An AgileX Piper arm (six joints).
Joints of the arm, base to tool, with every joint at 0 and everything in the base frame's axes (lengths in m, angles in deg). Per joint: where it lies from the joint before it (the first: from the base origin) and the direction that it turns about. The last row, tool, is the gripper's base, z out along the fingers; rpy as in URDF.
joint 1: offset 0.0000 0.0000 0.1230 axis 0 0 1
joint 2: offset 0.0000 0.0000 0.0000 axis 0 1 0
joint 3: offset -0.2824 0.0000 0.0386 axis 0 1 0
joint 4: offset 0.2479 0.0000 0.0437 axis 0.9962 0 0.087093
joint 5: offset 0.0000 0.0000 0.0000 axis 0 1 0
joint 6: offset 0.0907 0.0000 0.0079 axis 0.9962 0 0.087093
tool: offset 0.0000 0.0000 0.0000 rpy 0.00 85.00 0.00
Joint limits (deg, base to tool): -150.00..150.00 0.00..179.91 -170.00..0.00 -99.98..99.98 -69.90..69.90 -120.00..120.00
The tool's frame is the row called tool.
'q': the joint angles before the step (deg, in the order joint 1, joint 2, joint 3, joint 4, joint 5, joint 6). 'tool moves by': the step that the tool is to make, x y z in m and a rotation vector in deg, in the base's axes. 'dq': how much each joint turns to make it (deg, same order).
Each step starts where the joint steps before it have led.
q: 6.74, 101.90, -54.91, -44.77, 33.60, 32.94
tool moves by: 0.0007, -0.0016, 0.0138, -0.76, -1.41, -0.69
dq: -0.01, -1.66, -1.08, 0.06, 1.80, -0.38
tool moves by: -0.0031, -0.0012, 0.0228, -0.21, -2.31, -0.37
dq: 0.01, -3.39, -1.00, 1.28, 1.93, -1.78
